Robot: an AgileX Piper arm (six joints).
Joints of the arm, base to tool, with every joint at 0 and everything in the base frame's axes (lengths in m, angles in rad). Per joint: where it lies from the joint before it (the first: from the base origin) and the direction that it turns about. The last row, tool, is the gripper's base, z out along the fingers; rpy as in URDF.
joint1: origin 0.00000 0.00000 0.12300 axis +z
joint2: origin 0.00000 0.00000 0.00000 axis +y
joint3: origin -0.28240 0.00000 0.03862 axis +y
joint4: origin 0.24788 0.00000 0.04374 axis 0.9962 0 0.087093
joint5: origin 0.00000 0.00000 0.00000 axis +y
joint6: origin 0.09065 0.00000 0.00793 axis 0.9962 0 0.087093
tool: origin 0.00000 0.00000 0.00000 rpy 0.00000 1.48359 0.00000
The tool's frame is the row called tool.
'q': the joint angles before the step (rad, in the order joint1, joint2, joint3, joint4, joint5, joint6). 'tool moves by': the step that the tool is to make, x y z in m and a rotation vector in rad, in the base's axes. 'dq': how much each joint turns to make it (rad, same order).
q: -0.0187, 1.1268, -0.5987, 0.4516, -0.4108, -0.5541
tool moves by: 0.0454, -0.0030, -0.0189, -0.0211, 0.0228, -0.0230
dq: 0.0002, 0.2117, -0.0840, -0.0398, -0.1085, 0.0359
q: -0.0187, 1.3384, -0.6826, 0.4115, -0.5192, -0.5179
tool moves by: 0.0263, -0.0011, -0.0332, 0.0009, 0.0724, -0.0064
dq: -0.0002, 0.1546, -0.0260, -0.0246, -0.0538, 0.0326
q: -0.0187, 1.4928, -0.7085, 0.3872, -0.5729, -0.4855
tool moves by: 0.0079, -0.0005, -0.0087, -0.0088, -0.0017, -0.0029
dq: 0.0001, 0.0482, -0.0094, -0.0159, -0.0408, 0.0136
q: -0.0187, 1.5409, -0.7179, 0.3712, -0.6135, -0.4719
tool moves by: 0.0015, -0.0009, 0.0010, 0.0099, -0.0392, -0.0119
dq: 0.0002, 0.0097, -0.0001, -0.0055, -0.0460, 0.0267
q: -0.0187, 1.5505, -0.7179, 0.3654, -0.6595, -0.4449
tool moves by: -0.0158, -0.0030, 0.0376, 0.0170, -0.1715, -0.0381
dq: 0.0000, -0.1058, 0.0039, 0.0273, -0.0705, 0.0164
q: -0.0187, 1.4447, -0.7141, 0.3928, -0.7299, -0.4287
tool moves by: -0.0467, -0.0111, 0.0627, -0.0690, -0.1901, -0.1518
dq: 0.0002, -0.2253, 0.0000, 0.1921, -0.0477, -0.2347
